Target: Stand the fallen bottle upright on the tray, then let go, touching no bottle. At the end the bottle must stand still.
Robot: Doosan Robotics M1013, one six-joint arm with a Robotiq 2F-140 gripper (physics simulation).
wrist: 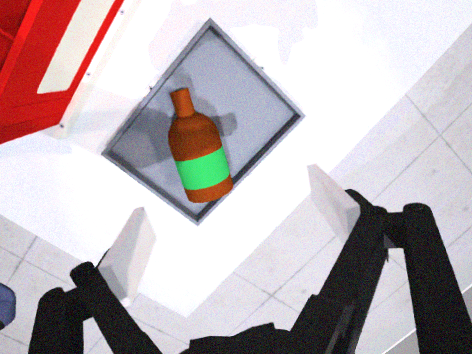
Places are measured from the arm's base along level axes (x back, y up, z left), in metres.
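Pixels of known places: gripper, fingertip midpoint: (228,203).
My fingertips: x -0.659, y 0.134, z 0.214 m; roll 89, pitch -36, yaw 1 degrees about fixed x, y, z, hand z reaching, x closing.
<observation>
Behind a point stands the place of what it marks.
The brown bottle (202,168) @(x -0.699, y -0.028, z 0.209 m) with a bright green label lies on its side in the grey tray (260,100) @(x -0.579, y -0.102, z 0.223 m). Its neck points to the upper left of the view, and its base is near the tray's lower corner, where it overlaps the rim in this view. My gripper (228,203) @(x -0.659, y 0.134, z 0.214 m) is wide open, with one pale fingertip at the lower left and one at the right. The bottle's base shows between and beyond the fingertips, and I see no contact. The height of the fingers above the tray is hard to tell.
A red container (27,102) @(x -0.742, y 0.020, z 0.009 m) with a pale panel stands at the upper left, close to the tray. The tray rests on a white surface (360,55) @(x -0.430, y -0.107, z 0.296 m), whose edges show at right and lower left. Tiled floor (425,165) lies beyond. A dark blue object (6,304) shows at the left edge.
</observation>
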